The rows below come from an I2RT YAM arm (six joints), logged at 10 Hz.
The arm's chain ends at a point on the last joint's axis. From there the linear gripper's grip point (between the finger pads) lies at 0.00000 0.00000 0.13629 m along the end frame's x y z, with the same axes.
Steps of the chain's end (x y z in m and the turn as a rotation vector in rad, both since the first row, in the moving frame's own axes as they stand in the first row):
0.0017 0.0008 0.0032 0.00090 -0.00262 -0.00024
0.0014 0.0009 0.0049 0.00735 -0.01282 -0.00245
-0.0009 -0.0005 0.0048 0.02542 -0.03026 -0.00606
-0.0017 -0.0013 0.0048 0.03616 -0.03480 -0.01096
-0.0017 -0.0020 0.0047 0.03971 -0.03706 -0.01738
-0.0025 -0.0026 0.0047 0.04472 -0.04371 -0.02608
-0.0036 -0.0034 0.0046 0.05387 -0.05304 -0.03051
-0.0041 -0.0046 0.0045 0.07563 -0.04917 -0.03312
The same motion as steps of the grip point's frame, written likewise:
0.0013 0.0007 0.0032 0.00090 -0.00262 -0.00024
-0.0003 -0.0001 0.0049 0.00735 -0.01282 -0.00245
-0.0050 -0.0040 0.0047 0.02542 -0.03026 -0.00606
-0.0065 -0.0062 0.0046 0.03616 -0.03480 -0.01096
-0.0068 -0.0074 0.0045 0.03971 -0.03706 -0.01738
-0.0085 -0.0086 0.0044 0.04472 -0.04371 -0.02608
-0.0109 -0.0106 0.0042 0.05387 -0.05304 -0.03051
-0.0110 -0.0148 0.0039 0.07563 -0.04917 -0.03312

